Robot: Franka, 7 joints.
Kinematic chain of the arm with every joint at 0, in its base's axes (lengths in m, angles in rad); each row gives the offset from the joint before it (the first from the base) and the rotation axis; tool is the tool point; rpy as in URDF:
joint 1: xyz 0 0 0.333 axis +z
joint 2: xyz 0 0 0 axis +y
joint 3: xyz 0 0 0.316 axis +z
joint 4: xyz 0.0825 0 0 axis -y
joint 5: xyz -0.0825 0 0.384 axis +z
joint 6: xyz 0 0 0 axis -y
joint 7: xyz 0.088 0 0 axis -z
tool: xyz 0 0 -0.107 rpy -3.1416 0 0
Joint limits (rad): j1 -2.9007..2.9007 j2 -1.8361..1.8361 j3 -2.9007..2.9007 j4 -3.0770..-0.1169 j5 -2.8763..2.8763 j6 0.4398..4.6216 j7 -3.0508..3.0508
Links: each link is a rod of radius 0.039 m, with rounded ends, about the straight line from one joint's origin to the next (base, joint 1, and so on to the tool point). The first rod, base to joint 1, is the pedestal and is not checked.
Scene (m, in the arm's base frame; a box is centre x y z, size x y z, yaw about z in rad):
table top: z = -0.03
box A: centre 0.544 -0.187 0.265 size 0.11 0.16 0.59 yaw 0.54
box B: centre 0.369 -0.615 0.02 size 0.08 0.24 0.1 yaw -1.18
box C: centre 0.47 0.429 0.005 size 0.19 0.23 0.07 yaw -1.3
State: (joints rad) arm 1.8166 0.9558 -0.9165 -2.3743 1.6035 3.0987 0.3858
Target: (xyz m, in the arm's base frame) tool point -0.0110 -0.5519 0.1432
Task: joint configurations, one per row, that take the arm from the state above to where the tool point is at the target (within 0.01 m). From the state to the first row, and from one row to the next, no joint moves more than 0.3 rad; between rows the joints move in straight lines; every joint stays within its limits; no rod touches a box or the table.
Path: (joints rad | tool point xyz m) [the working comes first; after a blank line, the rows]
Joints at the target: -0.2433 1.6112 -1.1448 -2.1039 1.5125 2.8563 0.3858
Straight joint move there: touches box A.

1: 1.5846 1.2492 -1.0520 -2.5956 1.3498 3.0239 0.1071 | 0.4071 -0.0049 0.1732
2: 1.3527 1.5427 -1.1875 -2.8169 1.0962 2.9491 -0.1715 | 0.3118 -0.1974 0.2527
3: 1.1207 1.8361 -1.3230 -3.0382 0.8425 2.8743 -0.4502 | 0.1539 -0.2728 0.3593
4: 0.8479 1.7911 -1.2873 -2.8513 0.9765 2.8707 -0.2830 | 0.1550 -0.3343 0.3151
5: 0.5751 1.7462 -1.2517 -2.6644 1.1105 2.8671 -0.1158 | 0.1363 -0.3969 0.2677
6: 0.3023 1.7012 -1.2161 -2.4776 1.2445 2.8635 0.0514 | 0.1006 -0.4556 0.2208
7: 0.0295 1.6562 -1.1804 -2.2907 1.3785 2.8599 0.2186 | 0.0507 -0.5076 0.1781
8: -0.2433 1.6112 -1.1448 -2.1039 1.5125 2.8563 0.3858 | -0.0110 -0.5519 0.1432

